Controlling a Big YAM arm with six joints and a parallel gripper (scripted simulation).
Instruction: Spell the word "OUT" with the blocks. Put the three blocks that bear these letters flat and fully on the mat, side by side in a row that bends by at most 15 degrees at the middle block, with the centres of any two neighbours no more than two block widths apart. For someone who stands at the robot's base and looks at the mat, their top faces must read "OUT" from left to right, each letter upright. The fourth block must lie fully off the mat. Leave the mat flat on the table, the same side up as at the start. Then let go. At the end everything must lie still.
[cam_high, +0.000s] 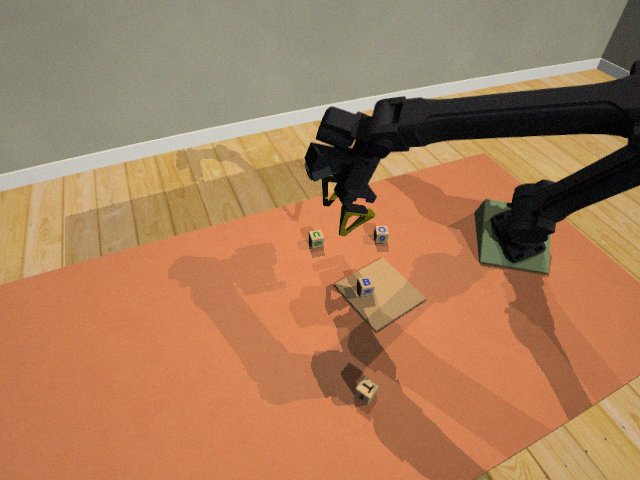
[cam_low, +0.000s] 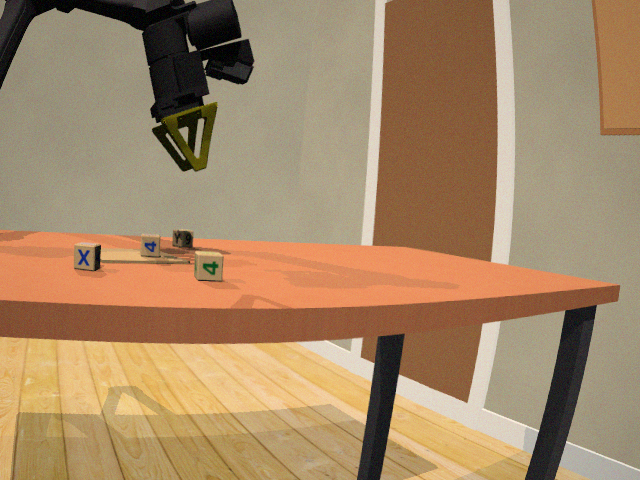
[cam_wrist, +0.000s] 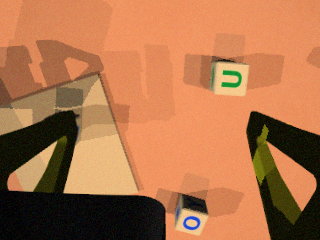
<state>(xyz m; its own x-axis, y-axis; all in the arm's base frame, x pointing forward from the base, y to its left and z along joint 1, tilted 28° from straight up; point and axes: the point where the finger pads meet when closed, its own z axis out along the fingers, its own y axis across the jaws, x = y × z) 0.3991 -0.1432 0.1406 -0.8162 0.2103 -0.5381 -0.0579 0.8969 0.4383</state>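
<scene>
Now: the wooden block 11 cm below my hand, 10 cm to the left of it and 4 cm behind it. The rest, counted from my hand: O block 13 cm behind, 12 cm below, 4 cm to the right; then tan mat 13 cm below, 11 cm to the left, 7 cm behind.
</scene>
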